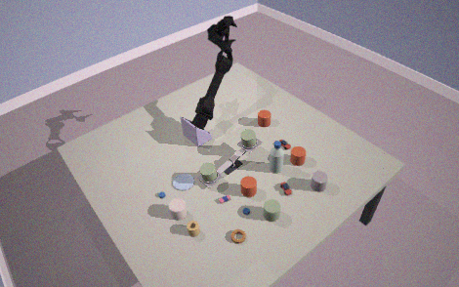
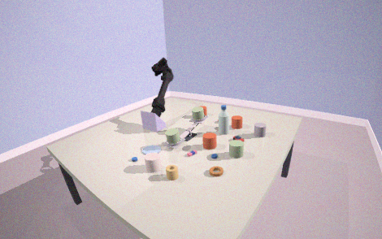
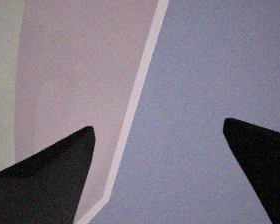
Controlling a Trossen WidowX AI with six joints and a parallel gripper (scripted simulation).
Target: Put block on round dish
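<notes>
Right now the bottle is 74 cm ahead of my gripper tip, 56 cm to the right of it and 15 cm below it. Round my gripper tip: round light-blue dish: 91 cm to the right, 47 cm ahead, 26 cm below; then teal block: 82 cm to the right, 55 cm ahead, 22 cm below; then balance: 69 cm to the right, 57 cm ahead, 23 cm below.
</notes>
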